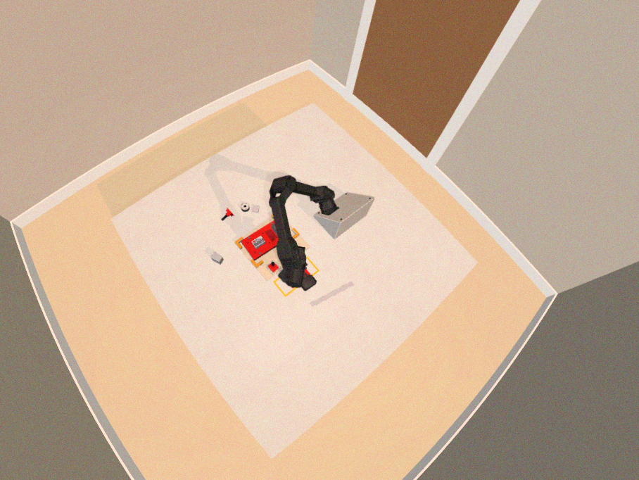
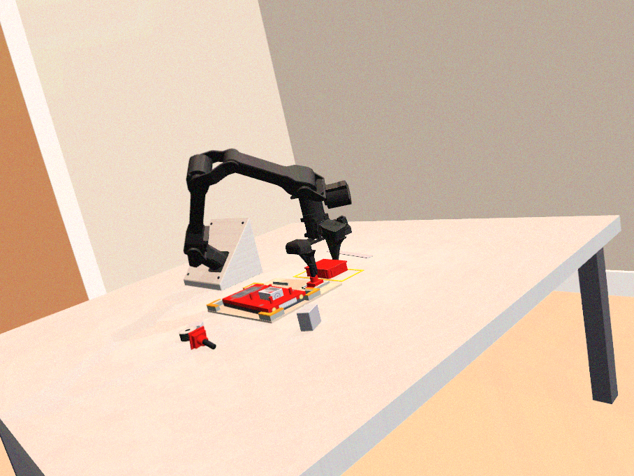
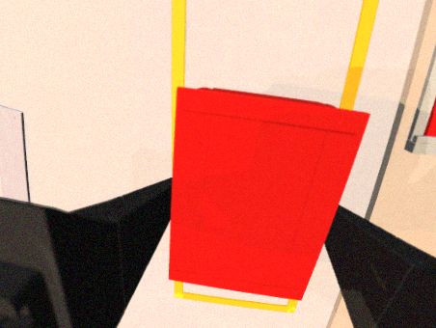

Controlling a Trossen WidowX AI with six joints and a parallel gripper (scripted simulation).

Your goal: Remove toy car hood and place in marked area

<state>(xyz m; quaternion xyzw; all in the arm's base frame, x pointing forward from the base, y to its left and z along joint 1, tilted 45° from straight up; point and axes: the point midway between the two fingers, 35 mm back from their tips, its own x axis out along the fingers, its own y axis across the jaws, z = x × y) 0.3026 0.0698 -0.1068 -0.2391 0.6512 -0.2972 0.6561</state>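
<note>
Right now my gripper tip is right at the hood.
</note>
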